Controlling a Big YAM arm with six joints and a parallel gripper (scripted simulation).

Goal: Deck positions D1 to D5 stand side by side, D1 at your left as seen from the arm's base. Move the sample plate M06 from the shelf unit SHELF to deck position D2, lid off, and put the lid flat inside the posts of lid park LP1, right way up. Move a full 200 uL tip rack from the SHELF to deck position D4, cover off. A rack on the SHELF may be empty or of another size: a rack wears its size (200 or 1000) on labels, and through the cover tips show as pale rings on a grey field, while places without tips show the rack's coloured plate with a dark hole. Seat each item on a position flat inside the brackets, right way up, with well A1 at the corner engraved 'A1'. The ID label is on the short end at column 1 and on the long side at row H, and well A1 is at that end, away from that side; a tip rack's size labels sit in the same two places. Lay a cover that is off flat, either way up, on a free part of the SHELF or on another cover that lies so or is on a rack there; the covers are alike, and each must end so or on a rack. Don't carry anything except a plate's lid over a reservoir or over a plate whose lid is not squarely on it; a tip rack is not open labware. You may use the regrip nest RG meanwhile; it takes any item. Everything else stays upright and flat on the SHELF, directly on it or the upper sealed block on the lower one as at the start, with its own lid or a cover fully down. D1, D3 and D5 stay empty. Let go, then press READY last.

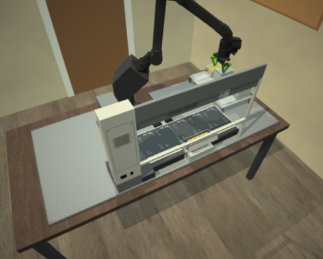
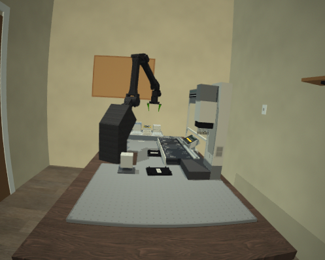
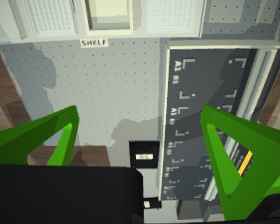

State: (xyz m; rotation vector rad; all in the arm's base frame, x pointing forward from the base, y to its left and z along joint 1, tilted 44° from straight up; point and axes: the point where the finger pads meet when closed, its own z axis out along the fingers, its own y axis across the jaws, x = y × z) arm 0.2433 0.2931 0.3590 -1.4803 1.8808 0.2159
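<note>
My hand is 30 mm past the yellow-framed tip rack, 200 mm to the right of it and 210 mm above it. Also, from my hand: shelf unit (100 mm behind, 150 mm to the left, 260 mm below); then cream item (50 mm behind, 80 mm to the left, 250 mm below); then shelf label (110 mm behind, 20 mm to the right, 320 mm below).
</note>
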